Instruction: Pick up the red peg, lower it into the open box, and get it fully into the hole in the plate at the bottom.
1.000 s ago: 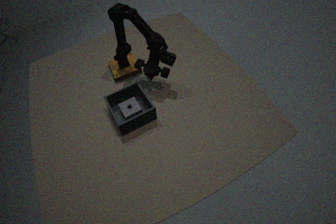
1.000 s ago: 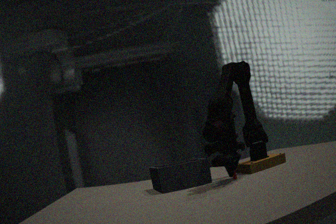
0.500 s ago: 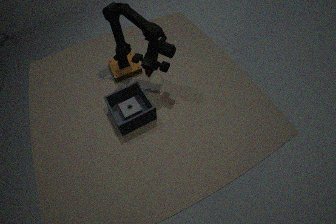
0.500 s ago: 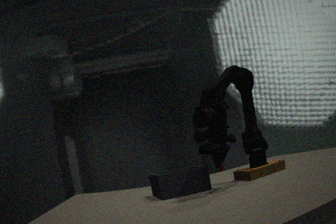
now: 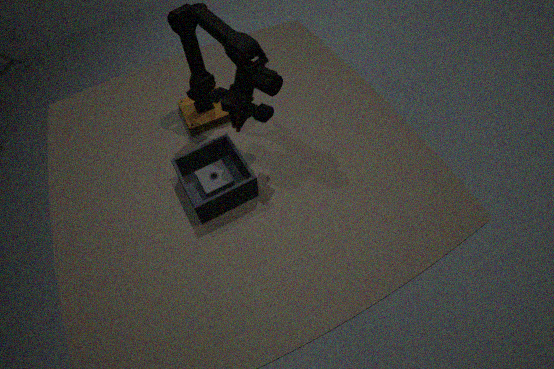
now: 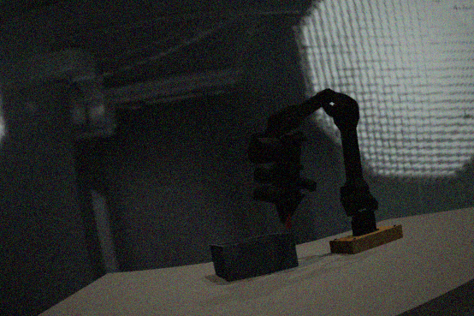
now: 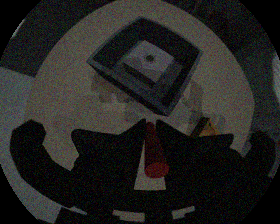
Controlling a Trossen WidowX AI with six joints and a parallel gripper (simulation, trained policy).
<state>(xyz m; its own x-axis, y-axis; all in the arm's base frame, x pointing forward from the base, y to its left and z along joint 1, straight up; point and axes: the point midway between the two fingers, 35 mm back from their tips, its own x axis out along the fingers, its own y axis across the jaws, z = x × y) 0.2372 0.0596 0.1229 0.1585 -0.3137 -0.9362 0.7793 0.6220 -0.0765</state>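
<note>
My gripper tip is 110 mm to the left of the pale plate, 80 mm short of it and 80 mm above it. Round my gripper tip: red peg: 20 mm above, 10 mm to the left, 10 mm behind; dark box: 110 mm to the right, 100 mm below, 80 mm ahead.
</note>
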